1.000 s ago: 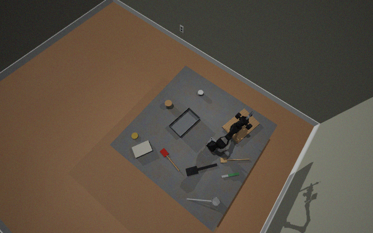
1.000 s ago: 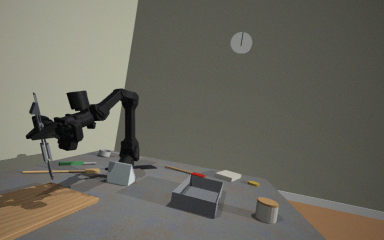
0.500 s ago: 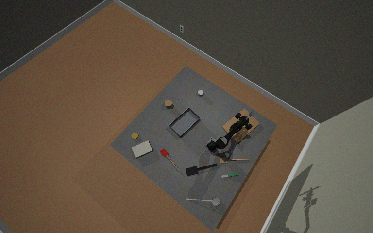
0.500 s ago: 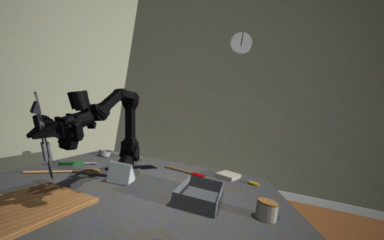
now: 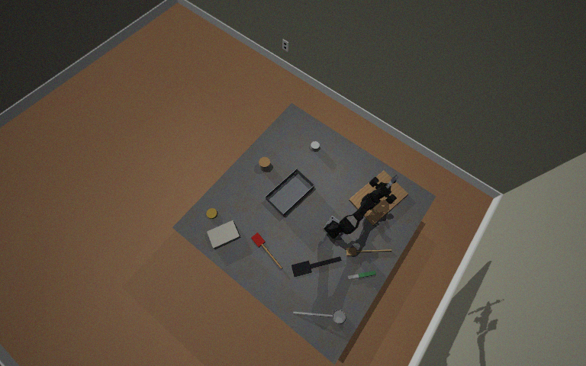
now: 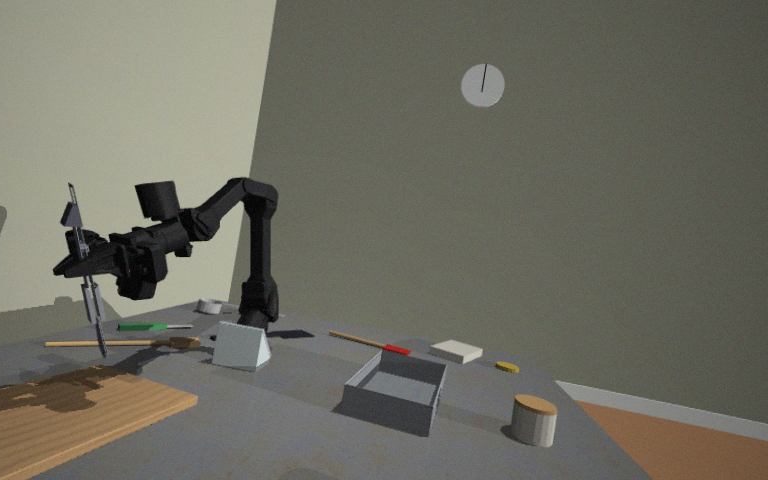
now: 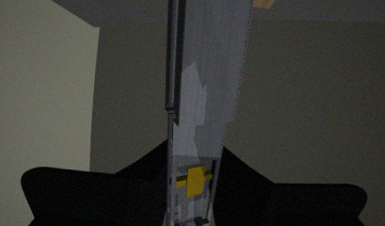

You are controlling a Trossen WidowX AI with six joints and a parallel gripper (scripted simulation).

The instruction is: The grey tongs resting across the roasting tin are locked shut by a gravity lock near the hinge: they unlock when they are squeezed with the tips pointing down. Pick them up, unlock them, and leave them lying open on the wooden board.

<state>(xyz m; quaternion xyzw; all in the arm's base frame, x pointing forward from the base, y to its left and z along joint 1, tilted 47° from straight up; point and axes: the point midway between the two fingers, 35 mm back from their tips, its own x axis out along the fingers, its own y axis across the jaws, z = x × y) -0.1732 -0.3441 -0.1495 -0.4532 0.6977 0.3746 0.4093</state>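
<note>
My gripper tip is 21 cm above the wooden board. From my gripper tip the other things lie so: roasting tin 54 cm ahead, 32 cm to the left, 19 cm below; then yellow lock piece 3 cm to the left, 1 cm ahead, 1 cm above; then black spatula 65 cm to the left, 22 cm below, 16 cm ahead.
</note>
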